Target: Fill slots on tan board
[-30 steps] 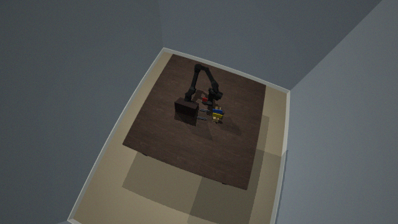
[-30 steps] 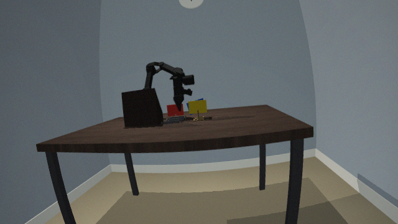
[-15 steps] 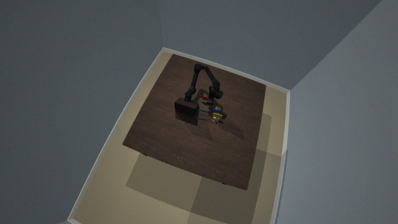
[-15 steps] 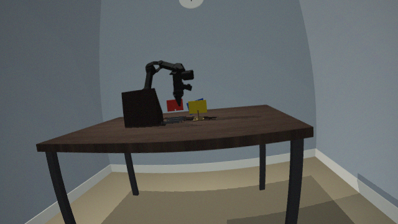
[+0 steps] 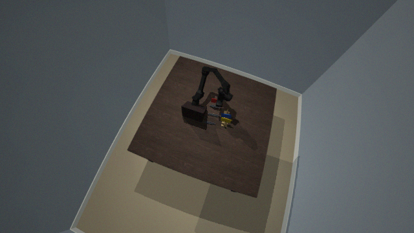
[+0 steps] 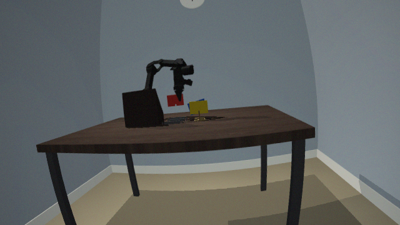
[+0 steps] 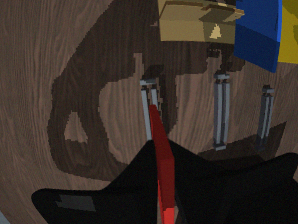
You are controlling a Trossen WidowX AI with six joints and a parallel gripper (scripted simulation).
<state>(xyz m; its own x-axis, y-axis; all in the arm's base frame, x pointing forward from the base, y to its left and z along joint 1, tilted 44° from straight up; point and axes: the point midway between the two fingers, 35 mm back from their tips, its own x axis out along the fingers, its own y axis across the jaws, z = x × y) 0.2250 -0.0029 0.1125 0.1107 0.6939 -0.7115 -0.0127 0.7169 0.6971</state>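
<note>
Right now the blue board is 100 mm ahead of my gripper tip, 110 mm to the right of it and 50 mm below it. From my gripper tip the other things lie so: red board: 30 mm behind; then yellow board: 100 mm ahead, 160 mm to the right, 50 mm below; then tan board: 110 mm ahead, 110 mm to the right, 80 mm below.
</note>
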